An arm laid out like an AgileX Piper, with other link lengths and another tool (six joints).
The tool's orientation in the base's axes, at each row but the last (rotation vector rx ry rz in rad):
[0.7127 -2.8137 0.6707]
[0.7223 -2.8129 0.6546]
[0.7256 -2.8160 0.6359]
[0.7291 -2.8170 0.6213]
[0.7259 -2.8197 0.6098]
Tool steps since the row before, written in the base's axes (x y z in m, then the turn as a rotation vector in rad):
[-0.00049 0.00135 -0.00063 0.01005 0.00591 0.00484]
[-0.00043 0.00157 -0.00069 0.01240 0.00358 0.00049]
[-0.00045 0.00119 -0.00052 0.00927 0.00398 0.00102]
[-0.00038 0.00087 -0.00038 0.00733 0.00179 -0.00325]
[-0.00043 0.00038 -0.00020 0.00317 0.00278 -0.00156]
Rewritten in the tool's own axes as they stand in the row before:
[-0.00029 0.00154 -0.00004 -0.00995 -0.00209 -0.00748]
[-0.00046 0.00170 -0.00007 -0.01216 -0.00346 -0.00266]
[-0.00025 0.00135 -0.00004 -0.00947 -0.00179 -0.00315]
[-0.00014 0.00101 -0.00001 -0.00796 -0.00106 0.00175]
[0.00016 0.00058 0.00004 -0.00433 0.00119 0.00004]

